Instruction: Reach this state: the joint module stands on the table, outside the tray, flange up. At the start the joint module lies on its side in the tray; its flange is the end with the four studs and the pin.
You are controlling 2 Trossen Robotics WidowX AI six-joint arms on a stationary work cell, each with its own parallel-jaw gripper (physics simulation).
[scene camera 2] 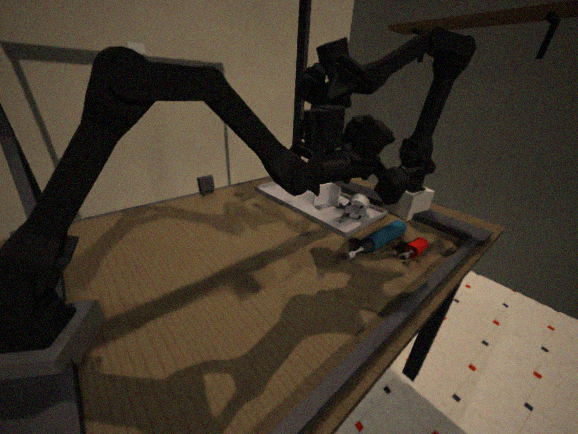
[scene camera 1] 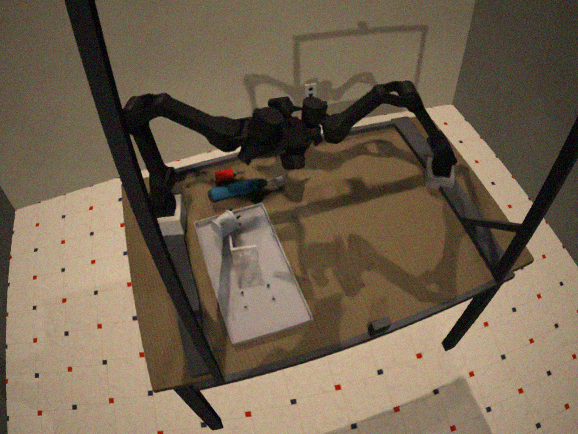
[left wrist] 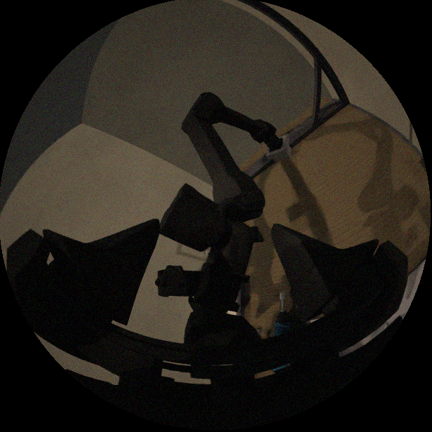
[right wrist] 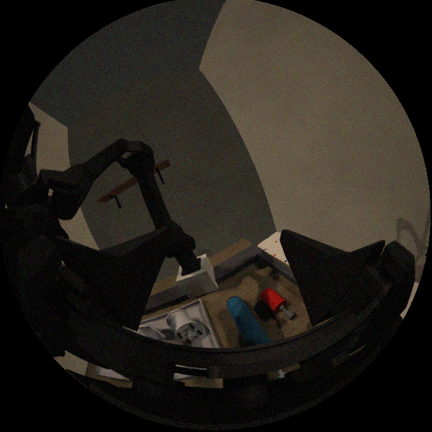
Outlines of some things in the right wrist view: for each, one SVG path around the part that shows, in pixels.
The right gripper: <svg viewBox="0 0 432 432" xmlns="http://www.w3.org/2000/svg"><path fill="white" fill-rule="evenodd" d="M15 282L34 328L74 356L114 370L123 377L133 380L131 388L118 387L65 369L74 379L112 405L144 419L170 426L202 430L227 430L268 424L302 412L332 396L358 376L384 349L403 320L400 313L407 306L414 285L414 255L396 240L385 247L385 241L380 240L348 252L294 231L282 229L279 240L302 295L311 326L331 316L332 318L314 328L274 342L208 348L163 342L122 327L124 325L137 331L168 250L170 227L161 227L102 250L95 250L62 236L54 236L53 242L40 234L16 252ZM173 374L177 372L222 379L222 388L184 386L185 382L173 380ZM299 362L300 367L286 372L285 377L266 382L266 372Z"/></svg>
A blue-handled tool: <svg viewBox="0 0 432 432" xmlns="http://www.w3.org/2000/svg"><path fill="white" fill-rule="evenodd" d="M277 370L277 372L280 374L278 375L278 378L285 377L284 374L286 372L282 372L281 369ZM229 297L226 302L227 309L246 344L252 346L272 342L241 297L236 295Z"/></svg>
A joint module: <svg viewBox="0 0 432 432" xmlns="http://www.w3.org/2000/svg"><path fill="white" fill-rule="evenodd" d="M170 311L166 316L166 323L173 330L178 340L187 341L190 344L189 340L198 334L202 335L200 325L189 317L187 311L183 309Z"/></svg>
